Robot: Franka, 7 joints.
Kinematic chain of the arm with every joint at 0, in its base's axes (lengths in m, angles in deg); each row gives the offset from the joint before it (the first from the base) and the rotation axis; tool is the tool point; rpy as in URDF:
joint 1: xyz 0 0 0.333 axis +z
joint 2: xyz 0 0 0 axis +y
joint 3: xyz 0 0 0.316 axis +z
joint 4: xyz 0.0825 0 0 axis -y
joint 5: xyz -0.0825 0 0.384 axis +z
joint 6: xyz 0 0 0 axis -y
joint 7: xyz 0.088 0 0 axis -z
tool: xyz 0 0 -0.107 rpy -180 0 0
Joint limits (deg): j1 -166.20..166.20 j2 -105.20..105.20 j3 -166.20..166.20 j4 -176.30..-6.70 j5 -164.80..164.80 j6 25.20..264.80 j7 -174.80..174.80
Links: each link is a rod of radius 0.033 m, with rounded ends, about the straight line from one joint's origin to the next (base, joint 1, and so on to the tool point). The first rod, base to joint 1, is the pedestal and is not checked.
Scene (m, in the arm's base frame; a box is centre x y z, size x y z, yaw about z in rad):
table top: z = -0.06
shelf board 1: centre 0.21 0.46 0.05 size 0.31 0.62 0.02 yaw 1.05
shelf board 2: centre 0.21 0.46 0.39 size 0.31 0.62 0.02 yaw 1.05
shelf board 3: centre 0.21 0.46 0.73 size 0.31 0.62 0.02 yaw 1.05
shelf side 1: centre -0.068 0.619 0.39 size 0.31 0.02 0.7 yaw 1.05
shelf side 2: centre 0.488 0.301 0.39 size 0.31 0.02 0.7 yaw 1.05
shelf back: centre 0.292 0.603 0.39 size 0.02 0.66 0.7 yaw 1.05
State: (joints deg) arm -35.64 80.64 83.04 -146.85 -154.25 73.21 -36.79
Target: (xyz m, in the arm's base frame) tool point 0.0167 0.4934 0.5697
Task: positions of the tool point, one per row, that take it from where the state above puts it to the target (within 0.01 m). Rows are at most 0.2 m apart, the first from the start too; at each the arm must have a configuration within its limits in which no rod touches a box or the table.
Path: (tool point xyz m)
1: 0.1420 0.3738 0.2260
2: -0.0311 0.3080 0.2167
3: -0.0432 0.3426 0.2946
4: -0.0596 0.3558 0.3835
5: -0.0766 0.3441 0.4775
6: -0.0906 0.3063 0.5697
7: -0.0466 0.4049 0.5760
8: 0.0167 0.4934 0.5696

